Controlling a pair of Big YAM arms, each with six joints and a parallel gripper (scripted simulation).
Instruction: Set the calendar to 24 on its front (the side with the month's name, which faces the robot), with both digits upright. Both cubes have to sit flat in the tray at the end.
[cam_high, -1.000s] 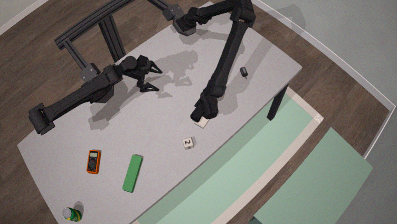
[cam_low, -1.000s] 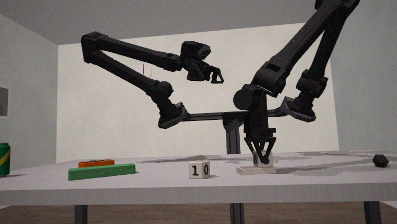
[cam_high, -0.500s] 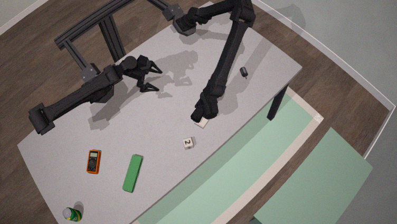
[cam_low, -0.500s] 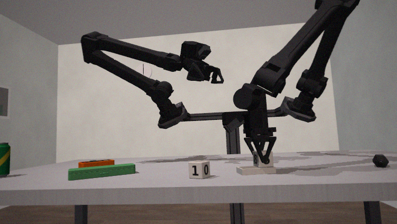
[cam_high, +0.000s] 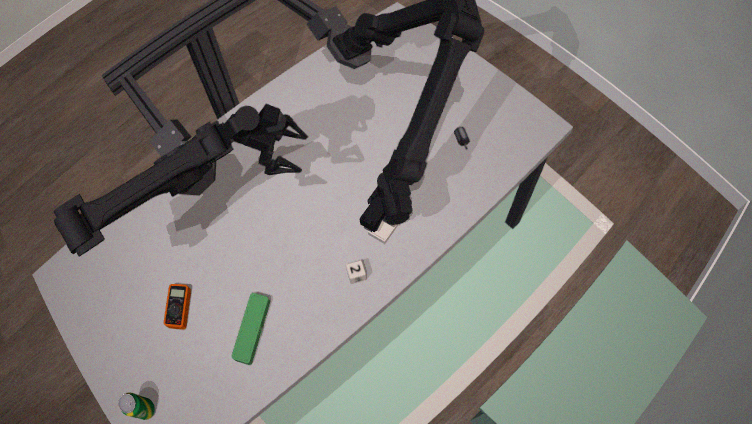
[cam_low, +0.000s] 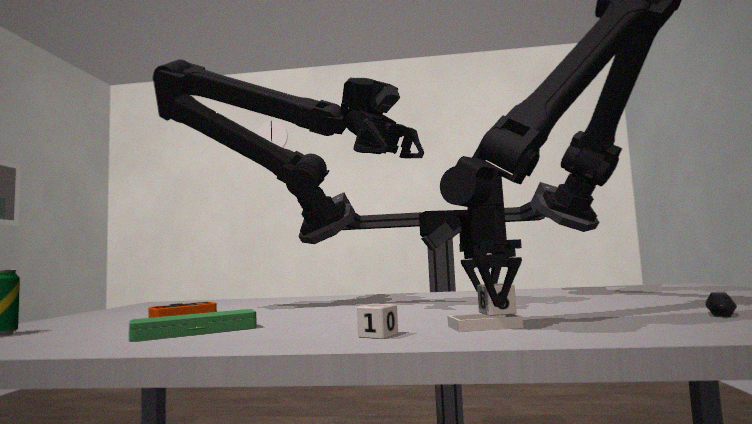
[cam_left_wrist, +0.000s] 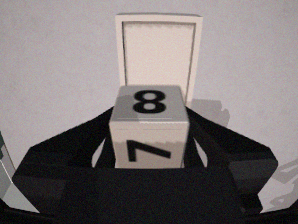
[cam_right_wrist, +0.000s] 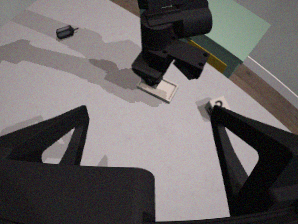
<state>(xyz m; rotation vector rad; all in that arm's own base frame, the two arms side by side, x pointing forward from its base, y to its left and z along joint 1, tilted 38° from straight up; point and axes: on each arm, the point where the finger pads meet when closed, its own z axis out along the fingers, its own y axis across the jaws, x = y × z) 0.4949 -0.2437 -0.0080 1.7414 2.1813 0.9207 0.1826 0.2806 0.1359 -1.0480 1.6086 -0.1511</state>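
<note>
The calendar tray lies 2 cm to the right of my left hand and 3 cm below it. From my left hand the other things lie so: green box: 4 cm behind, 50 cm to the right, 3 cm below; dark object: 3 cm behind, 36 cm to the left, 2 cm below.
</note>
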